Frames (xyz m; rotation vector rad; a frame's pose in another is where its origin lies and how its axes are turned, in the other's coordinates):
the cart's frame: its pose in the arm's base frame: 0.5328 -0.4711 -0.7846 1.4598 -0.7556 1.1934
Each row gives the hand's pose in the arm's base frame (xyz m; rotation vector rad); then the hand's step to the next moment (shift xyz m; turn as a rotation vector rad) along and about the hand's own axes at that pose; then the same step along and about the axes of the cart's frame.
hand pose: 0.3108 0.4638 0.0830 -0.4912 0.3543 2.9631
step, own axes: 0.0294 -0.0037 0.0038 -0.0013 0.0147 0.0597
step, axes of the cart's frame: -0.0142 0.0218 -0.0147 0.0494 0.0365 -0.0026
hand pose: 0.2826 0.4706 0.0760 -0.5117 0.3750 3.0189
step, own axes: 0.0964 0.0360 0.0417 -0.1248 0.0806 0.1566
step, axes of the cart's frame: -0.0221 0.1086 -0.0068 0.2039 0.0217 0.0673
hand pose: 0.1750 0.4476 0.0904 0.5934 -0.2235 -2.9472
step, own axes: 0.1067 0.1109 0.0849 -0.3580 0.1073 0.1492
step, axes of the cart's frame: 0.0006 0.1565 0.0800 0.3513 -0.1521 0.1242
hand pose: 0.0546 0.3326 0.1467 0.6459 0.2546 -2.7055
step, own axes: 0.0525 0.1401 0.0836 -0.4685 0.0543 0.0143
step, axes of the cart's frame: 0.0032 0.0757 0.1537 0.3469 -0.3166 0.0459
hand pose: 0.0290 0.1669 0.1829 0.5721 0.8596 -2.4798
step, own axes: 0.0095 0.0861 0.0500 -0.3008 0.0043 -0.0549
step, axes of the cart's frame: -0.0140 -0.0040 0.0990 0.2011 -0.2279 -0.0336
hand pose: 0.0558 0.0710 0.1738 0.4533 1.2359 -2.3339
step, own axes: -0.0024 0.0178 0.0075 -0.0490 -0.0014 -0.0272
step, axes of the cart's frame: -0.0053 -0.0088 0.0165 0.0271 -0.0441 -0.0215
